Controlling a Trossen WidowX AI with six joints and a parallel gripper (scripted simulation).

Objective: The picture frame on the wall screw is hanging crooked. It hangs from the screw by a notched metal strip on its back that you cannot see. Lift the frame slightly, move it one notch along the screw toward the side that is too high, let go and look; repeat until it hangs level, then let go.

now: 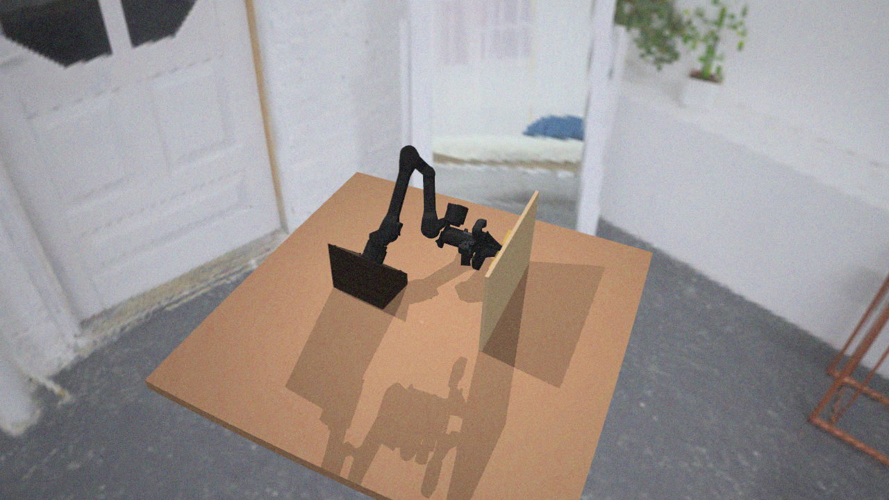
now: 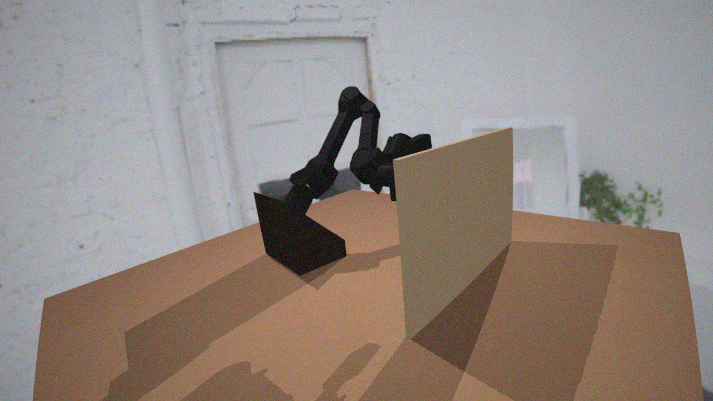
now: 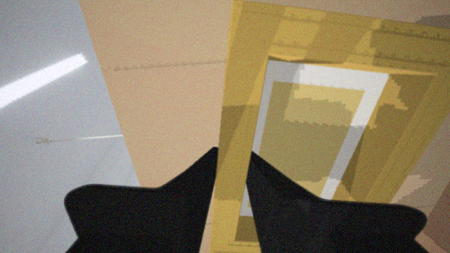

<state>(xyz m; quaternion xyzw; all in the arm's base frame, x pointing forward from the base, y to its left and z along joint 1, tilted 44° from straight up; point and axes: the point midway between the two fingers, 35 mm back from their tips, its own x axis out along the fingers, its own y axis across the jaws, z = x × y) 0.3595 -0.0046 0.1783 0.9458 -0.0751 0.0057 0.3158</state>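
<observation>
My gripper tip is 1 cm to the right of the picture frame and 5 cm above it. Round my gripper tip: tan wall panel 2 cm ahead, 1 cm to the left, 7 cm below.
</observation>
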